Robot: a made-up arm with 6 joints. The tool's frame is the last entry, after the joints. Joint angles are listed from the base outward.
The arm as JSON. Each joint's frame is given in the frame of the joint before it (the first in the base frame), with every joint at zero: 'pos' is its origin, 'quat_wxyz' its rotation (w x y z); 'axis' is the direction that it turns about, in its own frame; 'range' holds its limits. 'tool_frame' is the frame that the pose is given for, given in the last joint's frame.
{
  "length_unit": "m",
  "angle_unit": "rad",
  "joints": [
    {
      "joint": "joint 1",
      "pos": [
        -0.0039,
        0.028,
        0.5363
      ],
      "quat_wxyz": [
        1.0,
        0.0,
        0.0,
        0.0
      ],
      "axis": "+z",
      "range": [
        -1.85,
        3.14
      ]
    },
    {
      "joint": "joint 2",
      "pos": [
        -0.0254,
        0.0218,
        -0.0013
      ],
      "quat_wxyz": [
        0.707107,
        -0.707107,
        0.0,
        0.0
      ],
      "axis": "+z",
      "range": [
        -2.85,
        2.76
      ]
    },
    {
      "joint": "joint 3",
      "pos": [
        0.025,
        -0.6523,
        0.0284
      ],
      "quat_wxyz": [
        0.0,
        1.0,
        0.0,
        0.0
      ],
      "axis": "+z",
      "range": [
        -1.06,
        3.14
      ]
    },
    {
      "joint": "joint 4",
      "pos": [
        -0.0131,
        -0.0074,
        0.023
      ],
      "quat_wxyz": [
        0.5,
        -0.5,
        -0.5,
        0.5
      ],
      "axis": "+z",
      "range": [
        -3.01,
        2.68
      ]
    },
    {
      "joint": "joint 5",
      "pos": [
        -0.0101,
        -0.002,
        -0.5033
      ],
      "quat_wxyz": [
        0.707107,
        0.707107,
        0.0,
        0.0
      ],
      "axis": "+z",
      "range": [
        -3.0,
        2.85
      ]
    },
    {
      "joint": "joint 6",
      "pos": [
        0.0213,
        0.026,
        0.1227
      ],
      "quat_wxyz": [
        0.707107,
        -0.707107,
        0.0,
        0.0
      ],
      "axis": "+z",
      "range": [
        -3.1,
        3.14
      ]
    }
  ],
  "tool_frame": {
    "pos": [
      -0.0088,
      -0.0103,
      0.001
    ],
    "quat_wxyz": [
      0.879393,
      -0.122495,
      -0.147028,
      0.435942
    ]
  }
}
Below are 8 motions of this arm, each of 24 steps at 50 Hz.
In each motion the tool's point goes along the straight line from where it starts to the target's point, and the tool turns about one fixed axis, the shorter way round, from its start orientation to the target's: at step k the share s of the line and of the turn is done. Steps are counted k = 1, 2, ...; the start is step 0. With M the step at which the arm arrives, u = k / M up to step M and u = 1 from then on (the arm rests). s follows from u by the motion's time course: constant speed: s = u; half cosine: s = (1 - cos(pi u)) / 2; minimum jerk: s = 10 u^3 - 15 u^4 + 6 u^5.
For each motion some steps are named. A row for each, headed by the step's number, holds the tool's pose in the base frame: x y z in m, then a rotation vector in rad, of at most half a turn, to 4 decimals.
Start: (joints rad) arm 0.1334 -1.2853 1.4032 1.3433 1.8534 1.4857
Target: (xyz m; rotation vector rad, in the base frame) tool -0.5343 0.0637 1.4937 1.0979 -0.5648 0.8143
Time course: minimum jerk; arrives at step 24
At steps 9, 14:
9: -0.9462 -0.1031 1.0240 0.8250 -1.3082 1.2320
14: -0.7313 -0.0161 1.2691 0.9877 -0.9207 1.0221

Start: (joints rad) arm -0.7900 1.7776 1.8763 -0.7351 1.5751 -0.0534
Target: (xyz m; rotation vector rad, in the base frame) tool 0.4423 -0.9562 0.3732 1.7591 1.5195 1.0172
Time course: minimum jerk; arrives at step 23
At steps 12, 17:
12: 0.5762 -0.8772 0.3392 1.8296 1.5471 1.0806
17: 0.4759 -0.9364 0.3647 1.7768 1.5266 1.0330

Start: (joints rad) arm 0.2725 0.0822 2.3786 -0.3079 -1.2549 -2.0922
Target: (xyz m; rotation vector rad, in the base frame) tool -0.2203 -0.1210 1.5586 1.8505 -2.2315 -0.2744
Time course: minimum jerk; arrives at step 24
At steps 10, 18, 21, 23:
10: -0.2281 -0.1235 1.5658 1.7112 -1.9051 -0.3823
18: -0.2215 -0.1214 1.5597 1.8297 -2.1794 -0.2933
21: -0.2205 -0.1211 1.5588 1.8473 -2.2234 -0.2774
23: -0.2203 -0.1210 1.5586 1.8504 -2.2312 -0.2745

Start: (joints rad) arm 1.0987 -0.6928 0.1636 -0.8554 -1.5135 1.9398
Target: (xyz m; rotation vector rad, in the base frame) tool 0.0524 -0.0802 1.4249 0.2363 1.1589 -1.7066
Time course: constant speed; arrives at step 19
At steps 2, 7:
2: 0.0550 -0.0209 1.3911 -0.1269 1.4639 -1.4314
7: 0.0542 -0.0383 1.4010 -0.0202 1.3801 -1.5187

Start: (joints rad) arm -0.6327 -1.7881 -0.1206 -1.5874 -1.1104 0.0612
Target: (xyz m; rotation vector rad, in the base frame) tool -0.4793 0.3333 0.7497 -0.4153 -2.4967 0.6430
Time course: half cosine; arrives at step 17
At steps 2, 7, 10, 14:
2: -0.4606 0.3728 0.9145 -0.1428 -2.6209 0.8469
7: -0.4670 0.3594 0.8583 -0.2386 -2.5824 0.7771
10: -0.4723 0.3482 0.8117 -0.3159 -2.5473 0.7193
14: -0.4779 0.3364 0.7625 -0.3951 -2.5075 0.6587

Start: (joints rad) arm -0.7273 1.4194 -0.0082 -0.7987 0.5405 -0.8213
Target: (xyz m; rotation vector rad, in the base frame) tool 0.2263 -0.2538 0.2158 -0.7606 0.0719 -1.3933
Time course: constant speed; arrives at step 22
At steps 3, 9, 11, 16, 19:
3: 0.3750 -0.3749 0.1458 -0.8209 -0.3667 -1.4693
9: 0.3280 -0.3367 0.1679 -0.8042 -0.2269 -1.4496
11: 0.3124 -0.3239 0.1753 -0.7981 -0.1805 -1.4422
16: 0.2732 -0.2921 0.1937 -0.7819 -0.0652 -1.4216
19: 0.2498 -0.2729 0.2047 -0.7715 0.0035 -1.4079

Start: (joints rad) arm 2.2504 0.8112 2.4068 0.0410 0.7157 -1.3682
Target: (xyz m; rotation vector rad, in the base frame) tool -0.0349 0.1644 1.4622 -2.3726 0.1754 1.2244
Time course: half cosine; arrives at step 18
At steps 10, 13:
10: -0.1164 0.2850 1.4489 -2.5124 0.2870 1.1968
13: -0.0701 0.2165 1.4565 -2.4334 0.2229 1.2134

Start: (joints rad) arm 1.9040 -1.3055 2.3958 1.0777 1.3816 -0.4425
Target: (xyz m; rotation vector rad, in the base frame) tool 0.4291 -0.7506 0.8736 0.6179 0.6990 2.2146
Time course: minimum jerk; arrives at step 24
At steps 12, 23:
12: 0.4076 -0.8249 0.6370 0.9959 0.4057 2.2880
23: 0.4291 -0.7507 0.8733 0.6184 0.6986 2.2147

